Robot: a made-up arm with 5 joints. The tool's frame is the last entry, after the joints. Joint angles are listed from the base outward. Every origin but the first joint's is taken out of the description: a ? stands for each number. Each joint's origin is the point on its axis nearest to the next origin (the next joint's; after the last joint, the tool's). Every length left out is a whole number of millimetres.
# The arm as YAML. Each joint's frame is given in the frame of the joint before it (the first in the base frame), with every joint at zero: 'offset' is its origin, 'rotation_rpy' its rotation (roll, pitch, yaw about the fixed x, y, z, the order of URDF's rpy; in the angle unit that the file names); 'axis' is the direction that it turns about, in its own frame. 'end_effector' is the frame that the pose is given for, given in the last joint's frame.
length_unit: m
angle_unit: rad
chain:
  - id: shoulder
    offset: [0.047, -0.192, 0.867]
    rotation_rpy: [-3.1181, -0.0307, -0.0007]
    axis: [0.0, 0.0, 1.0]
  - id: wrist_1
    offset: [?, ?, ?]
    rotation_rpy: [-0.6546, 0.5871, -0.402]
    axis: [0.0, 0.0, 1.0]
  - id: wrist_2
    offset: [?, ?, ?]
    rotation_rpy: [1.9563, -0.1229, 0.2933]
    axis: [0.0, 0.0, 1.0]
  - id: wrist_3
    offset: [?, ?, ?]
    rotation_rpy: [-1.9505, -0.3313, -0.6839]
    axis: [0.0, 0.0, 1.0]
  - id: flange
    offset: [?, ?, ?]
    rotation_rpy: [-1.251, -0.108, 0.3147]
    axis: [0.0, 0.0, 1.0]
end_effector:
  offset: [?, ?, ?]
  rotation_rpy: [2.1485, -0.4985, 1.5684]
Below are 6 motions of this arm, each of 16 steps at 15 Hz.
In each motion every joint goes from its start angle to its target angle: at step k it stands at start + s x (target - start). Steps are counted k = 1, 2, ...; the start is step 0. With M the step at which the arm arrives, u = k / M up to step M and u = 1 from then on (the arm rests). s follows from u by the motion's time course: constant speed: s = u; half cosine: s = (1 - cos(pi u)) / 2; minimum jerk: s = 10 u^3 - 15 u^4 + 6 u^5.
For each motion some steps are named. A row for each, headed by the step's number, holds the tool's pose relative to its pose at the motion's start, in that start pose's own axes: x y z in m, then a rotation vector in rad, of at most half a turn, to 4 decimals.
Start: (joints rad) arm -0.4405 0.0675 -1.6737 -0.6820 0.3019
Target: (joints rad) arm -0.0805 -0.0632 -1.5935 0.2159 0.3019
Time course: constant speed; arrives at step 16
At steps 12, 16:
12: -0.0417 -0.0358 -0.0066 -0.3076 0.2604 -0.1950
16: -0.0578 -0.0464 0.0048 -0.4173 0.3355 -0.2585

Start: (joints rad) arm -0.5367 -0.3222 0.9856 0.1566 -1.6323
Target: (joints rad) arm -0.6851 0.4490 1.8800 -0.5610 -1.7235
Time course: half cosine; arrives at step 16
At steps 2, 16:
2: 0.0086 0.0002 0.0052 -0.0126 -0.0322 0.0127
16: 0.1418 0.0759 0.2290 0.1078 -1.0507 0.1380

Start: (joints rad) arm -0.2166 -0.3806 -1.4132 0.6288 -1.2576
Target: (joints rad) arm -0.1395 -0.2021 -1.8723 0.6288 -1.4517
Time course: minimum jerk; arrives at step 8
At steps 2, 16:
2: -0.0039 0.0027 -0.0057 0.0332 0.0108 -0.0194
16: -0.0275 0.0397 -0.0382 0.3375 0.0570 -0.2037

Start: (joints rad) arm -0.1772 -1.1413 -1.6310 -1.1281 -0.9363
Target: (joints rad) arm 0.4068 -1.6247 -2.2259 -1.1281 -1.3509
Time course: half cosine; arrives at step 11
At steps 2, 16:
2: 0.0086 -0.0064 0.0029 -0.0248 -0.0220 0.0063
16: 0.1037 -0.0725 0.0680 -0.3862 -0.2460 0.1454

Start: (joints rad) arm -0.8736 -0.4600 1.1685 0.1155 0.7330
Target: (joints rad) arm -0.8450 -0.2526 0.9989 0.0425 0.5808
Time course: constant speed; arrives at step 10
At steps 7, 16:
7: 0.0049 -0.0243 -0.0220 -0.0878 0.0722 -0.0492
16: 0.0059 -0.0359 -0.0308 -0.1227 0.1015 -0.0732

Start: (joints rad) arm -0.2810 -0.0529 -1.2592 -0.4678 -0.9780
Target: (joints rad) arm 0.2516 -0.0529 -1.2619 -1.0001 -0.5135
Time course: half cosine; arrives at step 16
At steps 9, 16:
9: 0.0732 -0.0580 0.0439 0.1974 -0.3216 -0.4450
16: 0.1115 -0.0978 0.0874 0.3710 -0.5810 -0.6634

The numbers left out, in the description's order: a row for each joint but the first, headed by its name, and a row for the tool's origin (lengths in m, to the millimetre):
wrist_1: 0.058 0.135 0.0
wrist_2: 0.021 0.026 0.0
wrist_3: -0.015 -0.055 0.0
flange: -0.053 0.119 0.0
tool: -0.144 0.1 0.0

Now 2 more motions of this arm.
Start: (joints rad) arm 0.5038 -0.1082 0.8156 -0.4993 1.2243
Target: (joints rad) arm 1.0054 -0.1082 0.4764 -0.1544 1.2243
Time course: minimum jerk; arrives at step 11
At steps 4, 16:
4: 0.0190 -0.0493 0.0169 0.0161 -0.0658 -0.2173
16: 0.0217 -0.1796 0.0669 0.1339 -0.2605 -0.8186

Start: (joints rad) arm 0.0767 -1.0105 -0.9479 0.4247 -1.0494
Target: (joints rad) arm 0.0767 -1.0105 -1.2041 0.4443 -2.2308
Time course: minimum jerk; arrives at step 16
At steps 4, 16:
4: 0.0110 0.0030 0.0098 -0.0392 -0.0711 0.0546
16: 0.0532 0.0699 0.1201 -0.3535 -0.7250 0.4931

